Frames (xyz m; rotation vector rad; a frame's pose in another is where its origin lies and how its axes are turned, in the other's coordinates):
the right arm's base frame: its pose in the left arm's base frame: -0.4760 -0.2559 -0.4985 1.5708 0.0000 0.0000
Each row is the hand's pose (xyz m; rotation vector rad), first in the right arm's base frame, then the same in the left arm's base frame.
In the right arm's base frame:
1: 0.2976 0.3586 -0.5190 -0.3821 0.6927 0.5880
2: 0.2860 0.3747 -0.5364 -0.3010 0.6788 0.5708
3: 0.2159 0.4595 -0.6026 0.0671 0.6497 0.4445
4: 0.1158 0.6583 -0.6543 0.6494 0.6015 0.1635
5: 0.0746 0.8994 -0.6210 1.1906 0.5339 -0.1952
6: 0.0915 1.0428 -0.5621 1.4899 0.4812 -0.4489
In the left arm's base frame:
1: -0.1784 0.2631 -0.1399 1.0769 0.0776 0.9490
2: -0.1900 0.2805 -0.1238 1.1620 0.0809 0.9364
3: -0.2601 0.3467 -0.0390 1.5479 0.1619 0.8632
4: -0.3602 0.3984 0.1598 2.1573 0.3761 0.6568
5: -0.4014 0.3651 0.4009 2.7022 0.6813 0.3165
6: -0.3845 0.3062 0.5443 2.9744 0.9140 0.0317

